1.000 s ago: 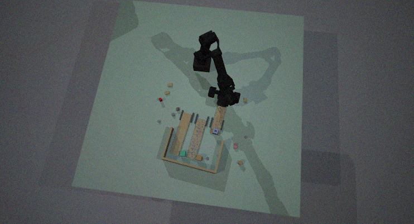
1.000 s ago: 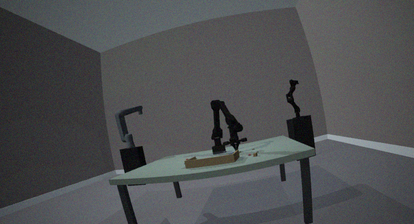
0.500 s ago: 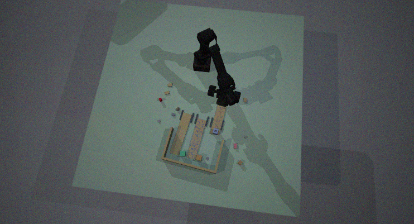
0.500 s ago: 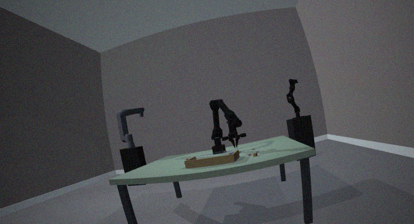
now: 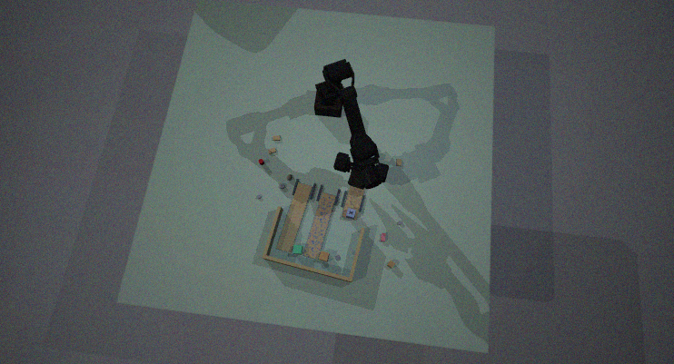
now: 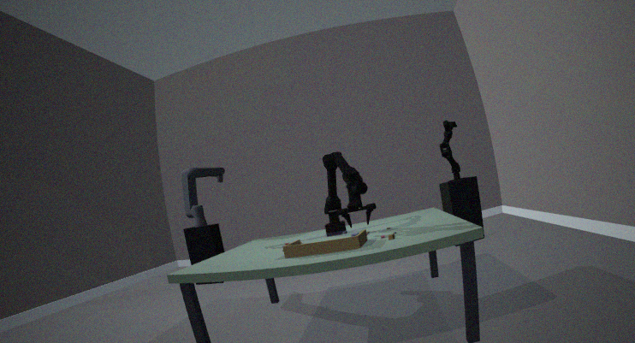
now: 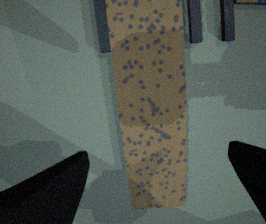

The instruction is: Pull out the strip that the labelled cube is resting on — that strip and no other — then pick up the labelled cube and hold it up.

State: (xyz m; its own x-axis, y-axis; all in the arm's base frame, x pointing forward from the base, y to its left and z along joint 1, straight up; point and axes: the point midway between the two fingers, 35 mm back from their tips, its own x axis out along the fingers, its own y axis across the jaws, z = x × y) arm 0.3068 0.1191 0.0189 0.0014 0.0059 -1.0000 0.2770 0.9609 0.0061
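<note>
My gripper tip is 50 mm above the spotted strip, 30 mm short of it and 10 mm to the left of it. The rest, counted from my gripper tip: labelled cube: 140 mm ahead, 40 mm to the right, 30 mm below; then pink block: 230 mm ahead, 80 mm to the left, 50 mm below.
</note>
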